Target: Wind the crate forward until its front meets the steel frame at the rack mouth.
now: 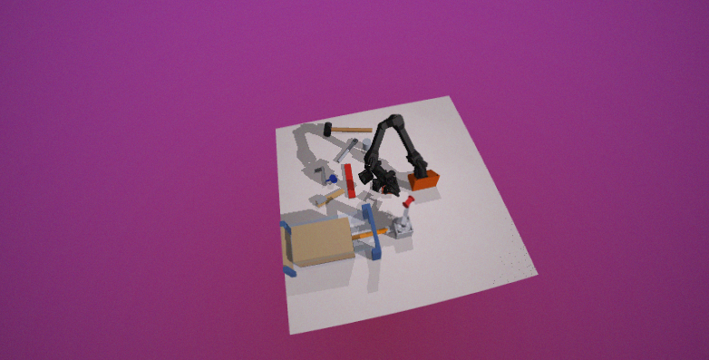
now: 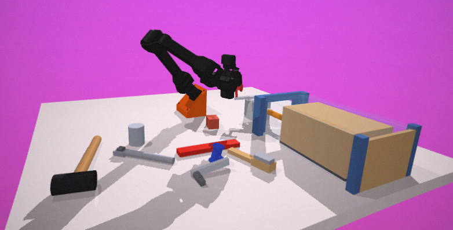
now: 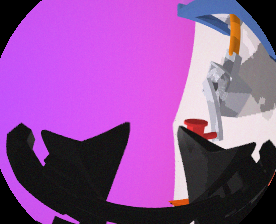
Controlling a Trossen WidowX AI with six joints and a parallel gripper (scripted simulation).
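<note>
My gripper tip is now 30 mm past the red-knobbed crank, 60 mm to the right of it and 110 mm above it. The rest, counted from my gripper tip: red knob (50 mm behind, 20 mm to the left, 90 mm below); then red bar (220 mm ahead, 250 mm to the right, 220 mm below); then grey winch (10 mm behind, 110 mm to the left, 190 mm below).
</note>
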